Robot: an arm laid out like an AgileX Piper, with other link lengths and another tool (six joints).
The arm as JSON. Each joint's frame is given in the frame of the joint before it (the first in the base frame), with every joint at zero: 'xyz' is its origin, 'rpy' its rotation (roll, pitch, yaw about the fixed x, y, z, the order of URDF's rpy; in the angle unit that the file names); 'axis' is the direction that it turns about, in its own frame. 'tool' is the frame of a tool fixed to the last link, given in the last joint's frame.
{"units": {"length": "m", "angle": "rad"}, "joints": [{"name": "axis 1", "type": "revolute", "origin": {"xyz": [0.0, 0.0, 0.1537], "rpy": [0.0, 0.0, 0.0]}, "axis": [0.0, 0.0, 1.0]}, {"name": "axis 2", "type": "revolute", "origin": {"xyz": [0.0, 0.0, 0.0], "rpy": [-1.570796, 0.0, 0.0]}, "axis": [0.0, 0.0, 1.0]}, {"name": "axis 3", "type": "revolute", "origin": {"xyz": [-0.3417, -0.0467, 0.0], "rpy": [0.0, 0.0, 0.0]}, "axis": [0.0, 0.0, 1.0]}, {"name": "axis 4", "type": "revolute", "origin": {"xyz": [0.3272, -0.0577, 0.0], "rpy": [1.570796, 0.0, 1.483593]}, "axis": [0.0, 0.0, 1.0]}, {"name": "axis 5", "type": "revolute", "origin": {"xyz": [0.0, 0.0, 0.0], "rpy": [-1.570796, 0.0, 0.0]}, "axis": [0.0, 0.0, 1.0]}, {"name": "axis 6", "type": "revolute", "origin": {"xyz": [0.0, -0.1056, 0.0], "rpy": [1.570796, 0.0, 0.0]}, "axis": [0.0, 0.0, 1.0]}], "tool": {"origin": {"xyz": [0.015, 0.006, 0.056], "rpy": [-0.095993, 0.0, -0.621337]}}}
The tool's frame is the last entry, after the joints.
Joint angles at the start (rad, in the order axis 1, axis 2, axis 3, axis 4, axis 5, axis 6):
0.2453 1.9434 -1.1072 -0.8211 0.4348 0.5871
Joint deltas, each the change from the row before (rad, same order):
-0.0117 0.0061 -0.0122 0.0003 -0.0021 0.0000
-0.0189 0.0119 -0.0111 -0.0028 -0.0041 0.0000
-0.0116 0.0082 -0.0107 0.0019 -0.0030 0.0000
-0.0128 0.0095 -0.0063 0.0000 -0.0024 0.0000
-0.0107 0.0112 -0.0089 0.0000 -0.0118 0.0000
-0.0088 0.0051 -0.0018 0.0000 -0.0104 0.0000
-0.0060 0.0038 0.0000 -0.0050 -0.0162 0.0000
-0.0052 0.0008 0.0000 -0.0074 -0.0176 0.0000
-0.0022 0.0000 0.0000 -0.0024 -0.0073 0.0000
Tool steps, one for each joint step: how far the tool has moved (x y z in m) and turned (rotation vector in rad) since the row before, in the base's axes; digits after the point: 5 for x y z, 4 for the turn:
0.00485 -0.00453 0.00099 0.0030 -0.0070 -0.0108
0.00496 -0.00827 -0.00212 0.0004 -0.0019 -0.0148
0.00412 -0.00464 -0.00061 0.0038 -0.0038 -0.0113
0.00260 -0.00582 -0.00268 0.0009 0.0018 -0.0115
0.00416 -0.00349 -0.00251 0.0068 -0.0046 -0.0044
0.00179 -0.00313 -0.00177 0.0058 -0.0028 -0.0032
0.00186 -0.00134 -0.00140 0.0056 -0.0064 0.0061
0.00218 -0.00084 0.00026 0.0052 -0.0104 0.0093
0.00089 -0.00033 0.00027 0.0027 -0.0045 0.0034

